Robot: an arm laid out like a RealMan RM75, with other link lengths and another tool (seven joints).
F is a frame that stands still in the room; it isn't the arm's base.
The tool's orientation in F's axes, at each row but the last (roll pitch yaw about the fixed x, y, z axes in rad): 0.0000 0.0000 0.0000; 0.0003 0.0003 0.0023; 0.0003 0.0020 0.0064; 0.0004 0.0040 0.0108; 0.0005 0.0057 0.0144; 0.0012 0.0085 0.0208; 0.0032 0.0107 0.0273; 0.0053 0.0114 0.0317; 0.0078 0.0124 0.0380; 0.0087 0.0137 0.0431
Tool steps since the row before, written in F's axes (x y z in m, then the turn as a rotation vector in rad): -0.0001 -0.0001 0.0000 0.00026 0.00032 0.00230; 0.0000 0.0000 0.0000 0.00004 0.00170 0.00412; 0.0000 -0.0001 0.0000 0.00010 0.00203 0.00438; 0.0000 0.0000 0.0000 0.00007 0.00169 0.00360; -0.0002 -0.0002 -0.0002 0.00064 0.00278 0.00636; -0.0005 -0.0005 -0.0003 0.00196 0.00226 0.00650; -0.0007 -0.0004 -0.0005 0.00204 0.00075 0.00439; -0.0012 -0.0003 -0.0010 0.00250 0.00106 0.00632; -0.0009 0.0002 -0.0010 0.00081 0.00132 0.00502; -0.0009 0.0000 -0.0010 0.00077 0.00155 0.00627
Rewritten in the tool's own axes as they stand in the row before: -0.0001 -0.0001 0.0000 0.00026 0.00032 0.00230; 0.0000 0.0000 0.0000 0.00004 0.00170 0.00412; 0.0000 -0.0001 0.0000 0.00010 0.00203 0.00438; 0.0000 0.0000 0.0000 0.00007 0.00169 0.00360; -0.0002 -0.0002 -0.0002 0.00064 0.00277 0.00636; -0.0005 -0.0005 -0.0003 0.00195 0.00223 0.00651; -0.0007 -0.0004 -0.0005 0.00201 0.00071 0.00441; -0.0012 -0.0003 -0.0010 0.00246 0.00101 0.00634; -0.0009 0.0002 -0.0010 0.00080 0.00133 0.00502; -0.0009 0.0000 -0.0010 0.00075 0.00157 0.00627
